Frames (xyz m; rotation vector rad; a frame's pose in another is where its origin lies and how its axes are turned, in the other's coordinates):
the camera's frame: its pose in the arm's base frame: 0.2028 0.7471 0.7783 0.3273 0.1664 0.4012
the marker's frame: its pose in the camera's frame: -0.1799 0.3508 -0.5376 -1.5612 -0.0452 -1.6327
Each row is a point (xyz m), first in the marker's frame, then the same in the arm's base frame.
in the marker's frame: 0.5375 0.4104 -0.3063
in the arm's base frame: 0.1531 0.4849 0.3195
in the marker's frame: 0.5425 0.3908 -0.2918
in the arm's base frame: 0.1515 0.4959 0.3417
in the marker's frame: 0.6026 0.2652 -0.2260
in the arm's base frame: 0.1398 0.5286 0.4918
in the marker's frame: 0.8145 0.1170 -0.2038
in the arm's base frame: 0.1653 0.4357 0.7327
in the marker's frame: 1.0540 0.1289 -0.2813
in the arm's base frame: 0.2496 0.2227 0.8378
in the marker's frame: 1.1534 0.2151 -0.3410
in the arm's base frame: 0.3206 0.0996 0.8117
